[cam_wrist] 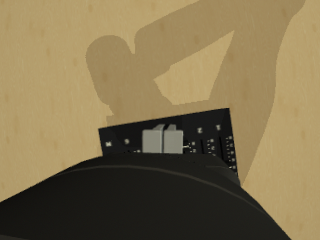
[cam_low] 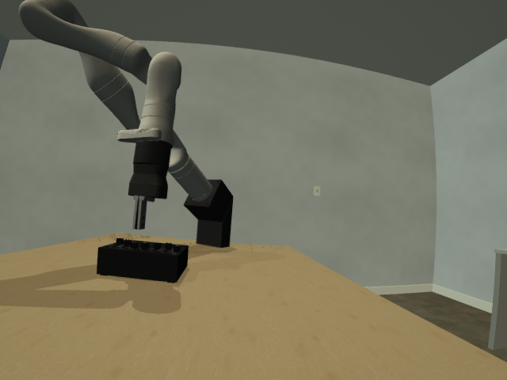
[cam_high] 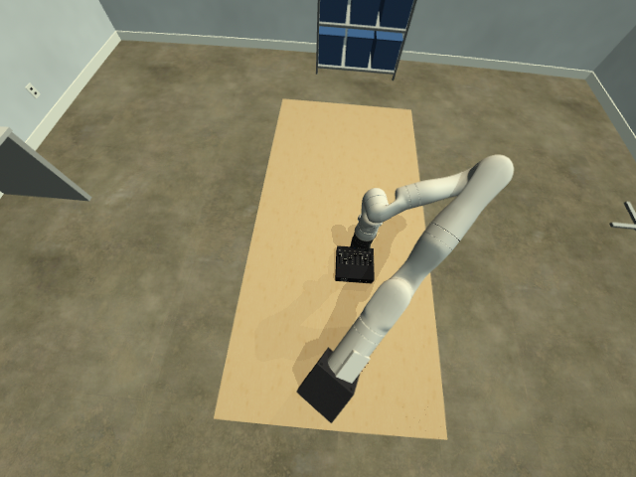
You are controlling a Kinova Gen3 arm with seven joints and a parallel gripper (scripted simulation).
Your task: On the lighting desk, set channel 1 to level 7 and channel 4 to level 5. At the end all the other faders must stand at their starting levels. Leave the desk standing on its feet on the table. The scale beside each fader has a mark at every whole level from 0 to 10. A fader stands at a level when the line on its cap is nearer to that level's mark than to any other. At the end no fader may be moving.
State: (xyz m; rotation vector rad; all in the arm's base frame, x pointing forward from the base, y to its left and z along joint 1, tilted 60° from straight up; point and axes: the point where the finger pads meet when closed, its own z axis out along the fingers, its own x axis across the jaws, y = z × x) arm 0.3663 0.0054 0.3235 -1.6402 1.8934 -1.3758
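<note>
Now: hand 2 cm past the channel 4 fader cap, 1 cm to the right of it and 5 cm above it. From my hand the other things lie so: channel 1 fader cap: 6 cm behind, 4 cm to the right, 5 cm below.
</note>
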